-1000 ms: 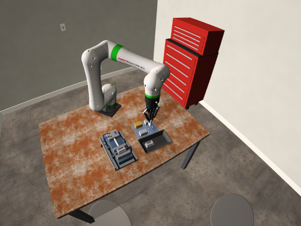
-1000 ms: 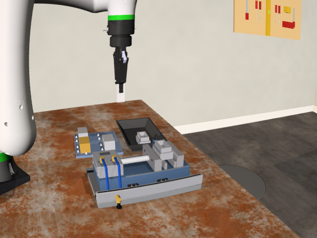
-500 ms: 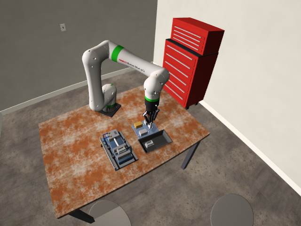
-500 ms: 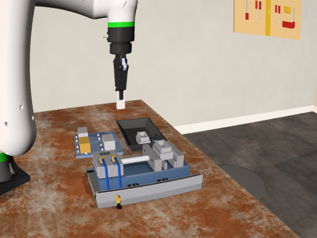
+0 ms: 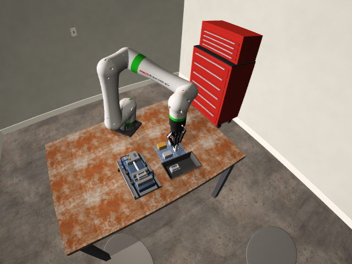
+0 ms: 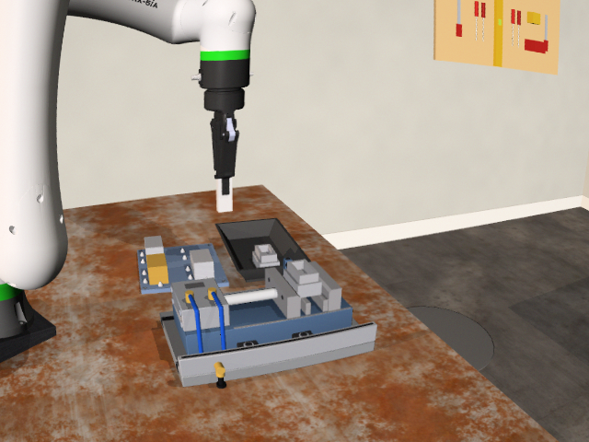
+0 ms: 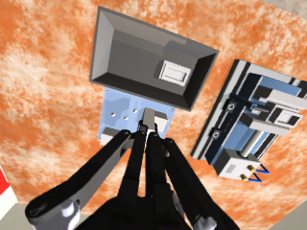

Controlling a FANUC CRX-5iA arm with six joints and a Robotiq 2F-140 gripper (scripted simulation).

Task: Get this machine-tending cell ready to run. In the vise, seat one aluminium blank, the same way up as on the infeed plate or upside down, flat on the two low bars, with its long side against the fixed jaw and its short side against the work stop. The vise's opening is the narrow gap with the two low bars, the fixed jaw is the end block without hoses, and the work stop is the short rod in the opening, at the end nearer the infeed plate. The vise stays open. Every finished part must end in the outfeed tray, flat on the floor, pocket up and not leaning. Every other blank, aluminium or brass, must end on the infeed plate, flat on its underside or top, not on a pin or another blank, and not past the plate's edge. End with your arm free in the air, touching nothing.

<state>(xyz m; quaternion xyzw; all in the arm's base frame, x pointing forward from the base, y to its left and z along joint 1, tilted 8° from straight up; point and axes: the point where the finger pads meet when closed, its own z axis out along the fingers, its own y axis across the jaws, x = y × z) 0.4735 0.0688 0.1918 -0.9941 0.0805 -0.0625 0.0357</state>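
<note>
Now: hand 6 cm past the vise, 26 cm to the left of it and 11 cm above it. From my hand the other things lie so: brass blank: 15 cm behind, 13 cm below.
</note>
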